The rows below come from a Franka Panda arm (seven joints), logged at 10 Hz.
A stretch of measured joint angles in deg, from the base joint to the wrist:
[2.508 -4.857 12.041 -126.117 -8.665 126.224 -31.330]
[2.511 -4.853 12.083 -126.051 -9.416 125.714 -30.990]
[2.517 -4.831 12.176 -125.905 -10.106 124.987 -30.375]
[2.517 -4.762 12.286 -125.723 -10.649 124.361 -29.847]
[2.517 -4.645 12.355 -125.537 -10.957 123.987 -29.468]
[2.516 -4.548 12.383 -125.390 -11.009 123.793 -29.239]
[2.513 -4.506 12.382 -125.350 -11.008 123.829 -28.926]
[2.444 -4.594 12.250 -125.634 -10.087 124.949 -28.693]
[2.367 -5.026 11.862 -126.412 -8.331 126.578 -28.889]
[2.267 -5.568 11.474 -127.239 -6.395 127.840 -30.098]
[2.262 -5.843 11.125 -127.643 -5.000 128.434 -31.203]
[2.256 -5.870 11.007 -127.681 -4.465 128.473 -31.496]
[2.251 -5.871 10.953 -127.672 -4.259 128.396 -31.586]
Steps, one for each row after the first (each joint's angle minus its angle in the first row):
[0.003 0.004 0.042 0.066 -0.751 -0.510 0.340]
[0.009 0.026 0.135 0.212 -1.441 -1.237 0.955]
[0.009 0.095 0.245 0.394 -1.984 -1.863 1.483]
[0.009 0.212 0.314 0.580 -2.292 -2.237 1.862]
[0.008 0.309 0.342 0.727 -2.344 -2.431 2.091]
[0.005 0.351 0.341 0.767 -2.343 -2.395 2.404]
[-0.064 0.263 0.209 0.483 -1.422 -1.275 2.637]
[-0.141 -0.169 -0.179 -0.295 0.334 0.354 2.441]
[-0.241 -0.711 -0.567 -1.122 2.270 1.616 1.232]
[-0.246 -0.986 -0.916 -1.526 3.665 2.210 0.127]
[-0.252 -1.013 -1.034 -1.564 4.200 2.249 -0.166]
[-0.257 -1.014 -1.088 -1.555 4.406 2.172 -0.256]

